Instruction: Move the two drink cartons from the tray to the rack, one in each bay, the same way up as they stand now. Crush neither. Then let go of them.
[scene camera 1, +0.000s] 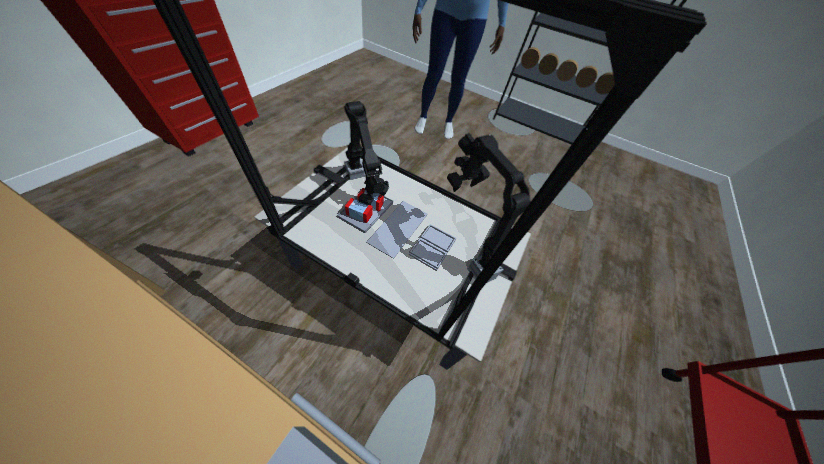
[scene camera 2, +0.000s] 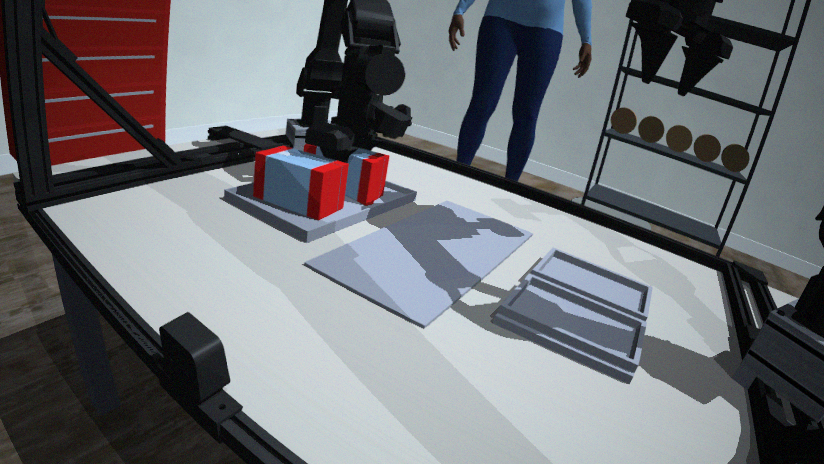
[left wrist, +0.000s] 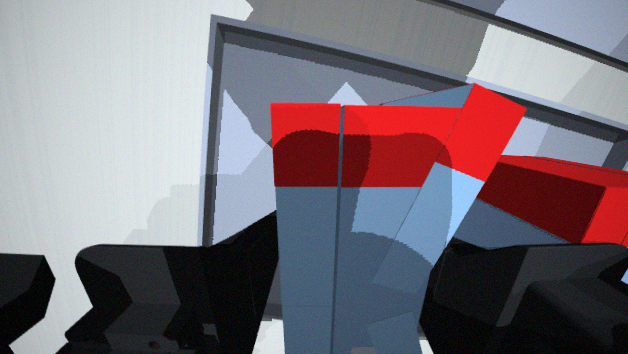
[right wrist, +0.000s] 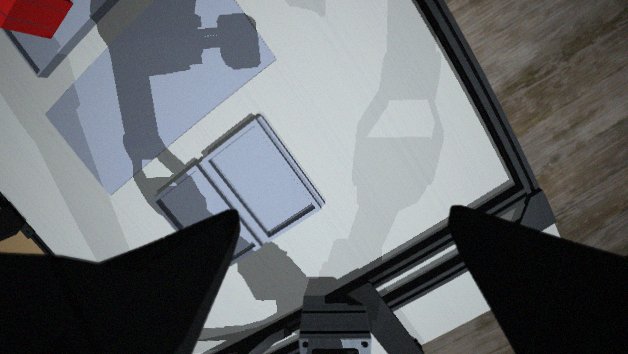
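Seen in the pictures: left gripper, fingertip midpoint: (scene camera 1: 372, 201) (scene camera 2: 347, 182); right gripper, fingertip midpoint: (scene camera 1: 462, 188) (scene camera 2: 663, 89) (right wrist: 343, 218); left arm's base, link origin: (scene camera 1: 355, 164) (scene camera 2: 313, 124).
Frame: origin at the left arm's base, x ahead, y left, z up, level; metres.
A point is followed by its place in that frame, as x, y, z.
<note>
Two blue drink cartons with red ends lie on their sides on the grey tray (scene camera 1: 354, 223) @(0.362, -0.137, -0.050) (scene camera 2: 318, 229) @(0.424, -0.091, -0.043) (left wrist: 212, 140) @(0.249, 0.075, -0.045) at the table's back left. The near carton (scene camera 1: 358, 210) @(0.343, -0.106, 0.019) (scene camera 2: 295, 184) @(0.350, -0.108, -0.009) stands free. The far carton (scene camera 1: 379, 203) @(0.329, 0.012, 0.008) (scene camera 2: 368, 177) @(0.332, 0.005, -0.005) (left wrist: 309, 228) @(0.274, 0.023, 0.018) sits under my left gripper (scene camera 1: 370, 193) @(0.264, -0.003, -0.037) (scene camera 2: 334, 145) (left wrist: 331, 216) @(0.264, -0.003, -0.037). The gripper is open, with one finger on each side of that carton. My right gripper (scene camera 1: 462, 178) @(0.552, 0.319, 0.218) (right wrist: 343, 218) @(0.552, 0.319, 0.218) is open and empty, high above the table's right side. The two-bay rack (scene camera 1: 420, 254) @(0.658, 0.088, -0.046) (scene camera 2: 562, 342) @(0.693, 0.082, -0.045) (right wrist: 291, 160) @(0.578, 0.262, -0.046) lies empty below it.
A flat pale-blue mat (scene camera 1: 396, 227) @(0.463, 0.051, -0.052) (scene camera 2: 419, 272) @(0.527, 0.003, -0.052) (right wrist: 207, 88) @(0.473, 0.151, -0.052) lies between tray and rack. A person (scene camera 1: 452, 60) (scene camera 2: 521, 69) stands behind the table. A dark shelf unit (scene camera 1: 512, 75) is at the back right and a red drawer cabinet (scene camera 1: 208, 83) at the back left. Black frame posts (scene camera 1: 226, 120) @(0.303, -0.469, 0.533) rise at the table's corners.
</note>
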